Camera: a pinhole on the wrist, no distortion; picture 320 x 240 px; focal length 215.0 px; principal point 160.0 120.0 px. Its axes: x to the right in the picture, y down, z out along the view. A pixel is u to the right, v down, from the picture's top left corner.
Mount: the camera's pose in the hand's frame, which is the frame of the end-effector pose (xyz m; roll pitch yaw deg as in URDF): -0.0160 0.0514 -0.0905 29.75 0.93 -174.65
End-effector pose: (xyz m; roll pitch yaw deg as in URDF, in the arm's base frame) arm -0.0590 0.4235 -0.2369 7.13 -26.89 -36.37
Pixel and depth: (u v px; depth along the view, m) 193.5 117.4 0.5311
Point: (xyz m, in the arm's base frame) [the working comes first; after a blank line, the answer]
In the camera's frame: 0.0828 -0.0064 0.5311

-0.1433 0.8123 0.0622
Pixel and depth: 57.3 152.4 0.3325
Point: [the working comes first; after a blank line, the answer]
In the camera's frame: -0.1588 0.0501 0.3325

0.0346 0.5499 0.0403
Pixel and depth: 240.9 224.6 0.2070
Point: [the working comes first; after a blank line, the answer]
In the camera's frame: 0.0779 0.1007 0.2070

-0.1578 0.5477 -0.1530
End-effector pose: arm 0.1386 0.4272 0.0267 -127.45 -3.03 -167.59
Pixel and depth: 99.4 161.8 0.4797
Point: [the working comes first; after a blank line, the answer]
In the camera's frame: -0.1352 0.0933 0.4797

0.0589 0.2421 -0.3697
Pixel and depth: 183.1 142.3 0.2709
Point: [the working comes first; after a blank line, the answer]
In the camera's frame: 0.0291 0.0281 0.2709

0.1913 0.4085 -0.1976
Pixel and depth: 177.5 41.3 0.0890
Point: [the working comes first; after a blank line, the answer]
In the camera's frame: 0.0072 -0.0326 0.0890

0.1436 0.5287 -0.0543
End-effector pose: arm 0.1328 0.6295 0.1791 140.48 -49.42 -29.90
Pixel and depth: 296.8 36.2 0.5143
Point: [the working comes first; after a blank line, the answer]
In the camera's frame: 0.3272 -0.2005 0.5143

-0.3975 0.3517 -0.0558
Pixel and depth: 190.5 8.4 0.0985
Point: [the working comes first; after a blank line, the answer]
In the camera's frame: 0.0140 -0.0511 0.0985

-0.0101 0.6070 0.2235
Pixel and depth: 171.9 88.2 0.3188
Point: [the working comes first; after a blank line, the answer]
In the camera's frame: 0.0176 -0.0472 0.3188

-0.0669 0.4046 0.1573
